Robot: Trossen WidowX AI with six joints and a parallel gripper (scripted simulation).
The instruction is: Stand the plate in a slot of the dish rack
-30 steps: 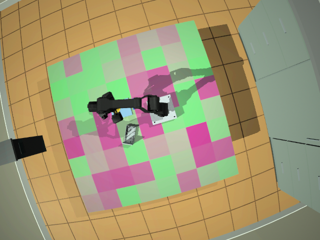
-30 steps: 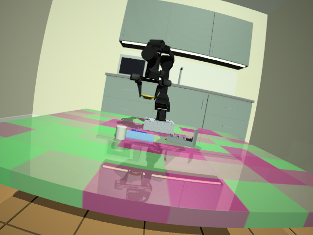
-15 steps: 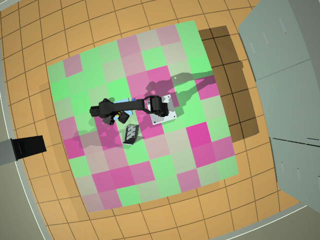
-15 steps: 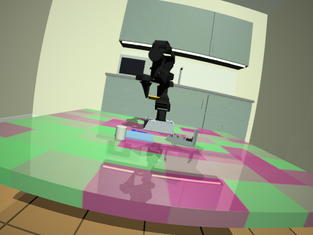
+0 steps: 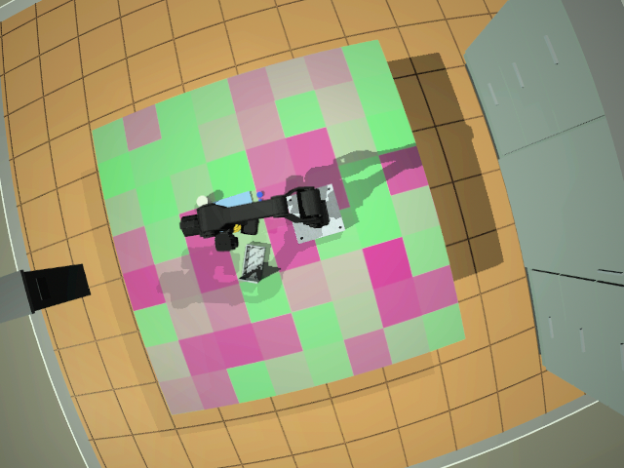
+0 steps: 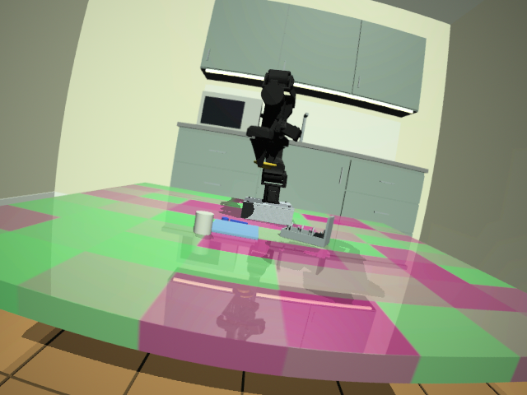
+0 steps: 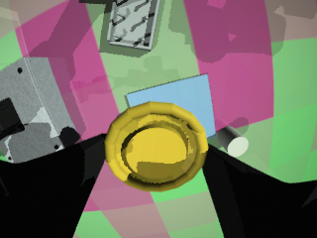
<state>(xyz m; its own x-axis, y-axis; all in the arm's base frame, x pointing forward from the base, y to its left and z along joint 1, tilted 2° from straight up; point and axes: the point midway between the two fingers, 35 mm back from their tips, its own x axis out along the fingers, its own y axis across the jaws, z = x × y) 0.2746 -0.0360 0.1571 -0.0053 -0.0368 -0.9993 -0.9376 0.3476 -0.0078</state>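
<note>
Now: the grey dish rack 10 mm ahead of my gripper tip, 150 mm to the left of it and 160 mm below it. From my gripper tip the other things lie so: blue utensil 80 mm behind, 70 mm to the right, 180 mm below; yellow plate 10 mm above; light blue mat 30 mm ahead, 50 mm to the right, 180 mm below.
</note>
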